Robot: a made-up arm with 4 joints.
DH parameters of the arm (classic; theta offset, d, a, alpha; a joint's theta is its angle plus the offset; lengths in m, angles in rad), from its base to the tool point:
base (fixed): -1.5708 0.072 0 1.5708
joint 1: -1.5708 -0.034 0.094 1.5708
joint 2: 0 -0.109 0.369 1.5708
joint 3: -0.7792 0 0.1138 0
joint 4: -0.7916 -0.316 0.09 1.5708
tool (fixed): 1.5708 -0.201 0 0
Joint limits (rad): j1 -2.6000..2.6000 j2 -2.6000..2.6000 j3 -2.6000..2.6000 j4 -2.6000..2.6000
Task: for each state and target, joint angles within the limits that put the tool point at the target. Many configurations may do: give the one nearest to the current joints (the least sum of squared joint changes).
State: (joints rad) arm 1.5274 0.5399 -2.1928 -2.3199
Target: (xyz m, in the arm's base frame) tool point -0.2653 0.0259 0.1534
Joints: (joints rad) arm 1.2790 0.7494 -1.6032 -1.6765
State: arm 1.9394 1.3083 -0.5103 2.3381
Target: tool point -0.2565 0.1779 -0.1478
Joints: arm 2.4594 1.7583 -0.2977 2.6000
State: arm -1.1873 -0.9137 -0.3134 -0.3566
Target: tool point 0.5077 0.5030 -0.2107
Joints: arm -1.9012 -1.6265 -0.4386 -0.4893
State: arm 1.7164 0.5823 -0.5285 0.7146
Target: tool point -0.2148 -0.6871 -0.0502
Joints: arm 1.3743 -0.1142 -0.0669 1.4441
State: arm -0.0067 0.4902 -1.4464 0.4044
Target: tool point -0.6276 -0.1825 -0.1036
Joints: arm -0.2765 1.0353 -0.8569 1.2736
